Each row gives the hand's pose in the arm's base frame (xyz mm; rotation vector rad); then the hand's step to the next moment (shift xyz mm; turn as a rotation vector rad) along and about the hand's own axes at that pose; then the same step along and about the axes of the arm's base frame.
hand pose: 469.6 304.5 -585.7 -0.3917 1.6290 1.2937
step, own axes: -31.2 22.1 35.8 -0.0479 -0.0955 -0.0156
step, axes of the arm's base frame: 15.6 30.1 39.9 0.0853 -0.0646 -0.0142
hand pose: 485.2 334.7 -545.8 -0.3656 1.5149 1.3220
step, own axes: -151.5 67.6 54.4 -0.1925 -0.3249 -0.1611
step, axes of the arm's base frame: 36.7 11.9 170.3 0.2493 -0.3237 -0.0403
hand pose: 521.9 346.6 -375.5 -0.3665 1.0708 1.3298
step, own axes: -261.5 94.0 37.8 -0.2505 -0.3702 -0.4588
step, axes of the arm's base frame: -36.9 -102.9 258.3 0.1734 -0.5953 -0.1607
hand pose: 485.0 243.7 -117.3 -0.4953 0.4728 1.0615
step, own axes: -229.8 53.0 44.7 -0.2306 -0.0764 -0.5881
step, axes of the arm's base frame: -136.4 -112.8 162.1 -0.1002 -0.5404 -0.3206
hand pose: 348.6 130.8 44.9 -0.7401 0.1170 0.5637
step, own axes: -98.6 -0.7 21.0 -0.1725 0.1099 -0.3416
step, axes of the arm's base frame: -85.0 -30.2 45.0 -0.1718 -0.2388 -0.2683
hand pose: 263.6 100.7 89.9 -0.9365 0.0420 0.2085
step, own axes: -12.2 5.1 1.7 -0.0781 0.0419 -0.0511
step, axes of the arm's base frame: -13.0 2.3 -1.5 -0.0819 -0.0295 -0.0538
